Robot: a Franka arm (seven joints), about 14 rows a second.
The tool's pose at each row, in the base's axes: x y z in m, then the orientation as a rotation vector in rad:
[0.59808, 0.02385, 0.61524, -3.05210, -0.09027, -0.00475]
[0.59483, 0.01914, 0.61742, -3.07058, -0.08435, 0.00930]
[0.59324, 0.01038, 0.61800, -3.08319, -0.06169, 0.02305]
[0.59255, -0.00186, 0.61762, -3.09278, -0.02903, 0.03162]
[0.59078, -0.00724, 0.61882, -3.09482, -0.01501, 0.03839]
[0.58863, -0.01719, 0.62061, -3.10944, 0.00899, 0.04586]
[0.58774, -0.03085, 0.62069, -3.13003, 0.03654, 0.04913]
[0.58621, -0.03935, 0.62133, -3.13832, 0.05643, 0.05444]
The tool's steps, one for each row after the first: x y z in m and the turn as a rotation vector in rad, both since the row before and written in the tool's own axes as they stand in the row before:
[-0.00351, 0.00430, -0.00259, -0.01805, -0.00950, 0.00458]
[-0.00207, 0.00860, -0.00118, -0.01186, -0.00869, 0.01525]
[-0.00118, 0.01220, -0.00031, -0.00892, -0.00506, 0.02145]
[-0.00190, 0.00528, -0.00142, -0.00188, -0.00416, 0.00919]
[-0.00230, 0.00984, -0.00219, -0.01448, -0.00440, 0.01576]
[-0.00082, 0.01366, -0.00049, -0.02058, -0.00156, 0.01790]
[-0.00135, 0.00853, -0.00069, -0.00851, -0.00313, 0.01276]

